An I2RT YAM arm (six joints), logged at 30 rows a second.
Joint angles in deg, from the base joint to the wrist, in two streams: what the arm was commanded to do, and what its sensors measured. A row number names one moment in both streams.
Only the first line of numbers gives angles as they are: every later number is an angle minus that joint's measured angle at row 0.
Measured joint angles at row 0: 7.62 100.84 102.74 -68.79 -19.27 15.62
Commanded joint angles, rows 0 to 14: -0.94 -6.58 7.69 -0.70 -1.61 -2.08; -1.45 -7.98 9.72 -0.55 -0.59 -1.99; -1.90 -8.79 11.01 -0.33 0.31 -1.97; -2.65 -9.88 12.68 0.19 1.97 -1.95; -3.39 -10.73 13.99 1.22 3.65 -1.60; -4.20 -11.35 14.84 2.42 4.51 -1.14; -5.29 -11.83 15.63 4.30 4.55 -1.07; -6.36 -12.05 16.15 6.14 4.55 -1.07; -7.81 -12.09 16.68 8.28 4.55 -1.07; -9.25 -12.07 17.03 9.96 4.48 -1.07; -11.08 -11.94 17.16 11.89 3.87 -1.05; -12.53 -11.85 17.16 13.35 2.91 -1.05; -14.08 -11.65 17.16 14.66 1.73 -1.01; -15.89 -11.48 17.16 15.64 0.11 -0.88; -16.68 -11.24 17.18 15.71 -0.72 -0.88
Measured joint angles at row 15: -13.49 -12.66 16.94 15.14 2.01 -0.81
